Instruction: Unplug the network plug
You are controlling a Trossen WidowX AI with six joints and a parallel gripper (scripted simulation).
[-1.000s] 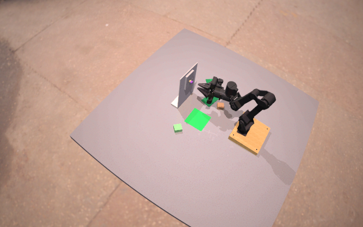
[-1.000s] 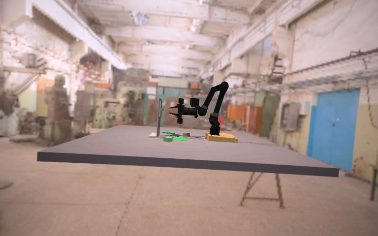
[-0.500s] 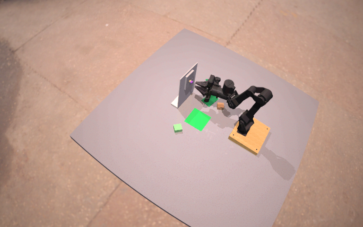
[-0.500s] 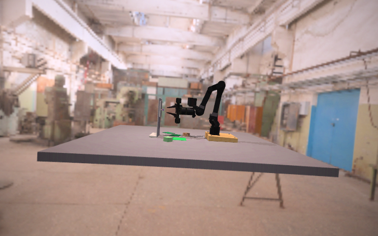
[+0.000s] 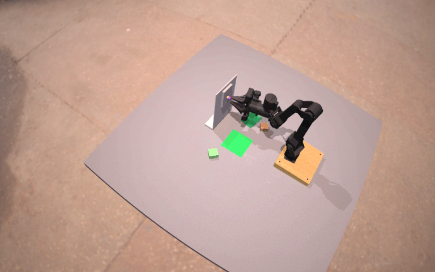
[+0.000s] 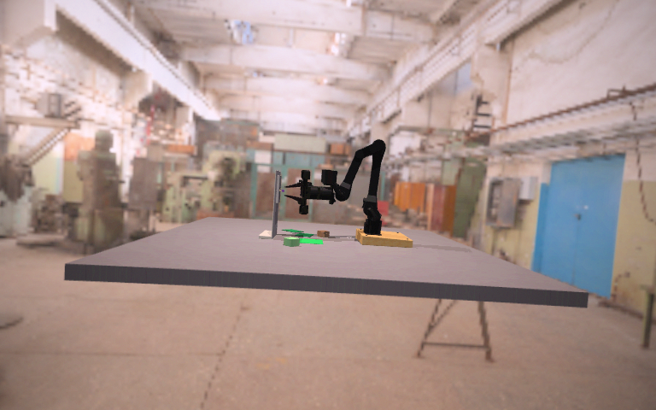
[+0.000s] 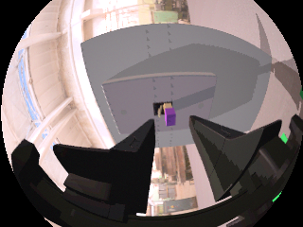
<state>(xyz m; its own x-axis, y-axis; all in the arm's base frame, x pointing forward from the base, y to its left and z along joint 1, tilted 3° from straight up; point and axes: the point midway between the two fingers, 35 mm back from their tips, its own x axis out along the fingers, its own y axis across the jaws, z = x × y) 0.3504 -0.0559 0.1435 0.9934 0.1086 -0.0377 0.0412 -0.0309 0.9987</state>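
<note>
My gripper tip is now 20 mm short of the purple plug and 10 mm below it. From my gripper tip the other things lie so: bright green marked square 190 mm below, 100 mm behind, 90 mm to the left; then white upright panel 70 mm below, 40 mm ahead, 10 mm to the right; then darker green square 190 mm below, 110 mm behind, 90 mm to the right.
</note>
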